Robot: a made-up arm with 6 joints. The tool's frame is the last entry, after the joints.
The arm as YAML. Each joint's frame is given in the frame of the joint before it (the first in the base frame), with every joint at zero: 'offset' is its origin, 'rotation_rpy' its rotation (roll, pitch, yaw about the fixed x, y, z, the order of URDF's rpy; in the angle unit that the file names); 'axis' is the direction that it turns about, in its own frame. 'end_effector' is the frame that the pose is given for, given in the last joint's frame.
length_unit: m
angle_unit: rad
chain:
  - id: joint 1
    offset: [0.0, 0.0, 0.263]
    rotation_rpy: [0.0, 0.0, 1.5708]
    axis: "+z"
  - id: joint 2
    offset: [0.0, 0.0, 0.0]
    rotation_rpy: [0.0, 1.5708, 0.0]
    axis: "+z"
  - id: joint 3
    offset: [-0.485, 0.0, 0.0]
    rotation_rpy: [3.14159, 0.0, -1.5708]
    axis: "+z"
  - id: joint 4
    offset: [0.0, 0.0, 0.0]
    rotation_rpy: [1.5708, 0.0, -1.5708]
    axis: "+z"
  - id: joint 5
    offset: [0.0, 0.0, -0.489]
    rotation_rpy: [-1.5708, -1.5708, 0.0]
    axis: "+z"
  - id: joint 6
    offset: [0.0, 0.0, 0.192]
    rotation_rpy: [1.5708, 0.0, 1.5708]
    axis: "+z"
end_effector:
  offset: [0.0, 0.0, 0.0]
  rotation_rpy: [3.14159, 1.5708, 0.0]
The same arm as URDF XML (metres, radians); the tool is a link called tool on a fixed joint. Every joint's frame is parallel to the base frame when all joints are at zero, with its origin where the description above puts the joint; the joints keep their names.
<robot name="arm">
<joint name="tool_fixed" type="fixed"><parent link="link6"/><child link="tool"/><origin xyz="0 0 0" rpy="0 0 0"/></joint>
<joint name="joint 6" type="continuous"><parent link="link5"/><child link="link6"/><origin xyz="0 -0.192 0"/><axis xyz="-1 0 0"/></joint>
<joint name="joint 5" type="continuous"><parent link="link4"/><child link="link5"/><origin xyz="0.489 0 0"/><axis xyz="0 -1 0"/></joint>
<joint name="joint 4" type="continuous"><parent link="link3"/><child link="link4"/><origin xyz="0 0 0"/><axis xyz="-1 0 0"/></joint>
<joint name="joint 3" type="continuous"><parent link="link2"/><child link="link3"/><origin xyz="0 0 0.485"/><axis xyz="0 -1 0"/></joint>
<joint name="joint 2" type="continuous"><parent link="link1"/><child link="link2"/><origin xyz="0 0 0"/><axis xyz="0 1 0"/></joint>
<joint name="joint 1" type="continuous"><parent link="base_link"/><child link="link1"/><origin xyz="0 0 0.263"/><axis xyz="0 0 1"/></joint>
<link name="base_link"/>
<link name="link1"/>
<link name="link2"/>
<link name="link3"/>
<link name="link4"/>
<link name="link5"/>
<link name="link6"/>
<link name="tool"/>
</robot>

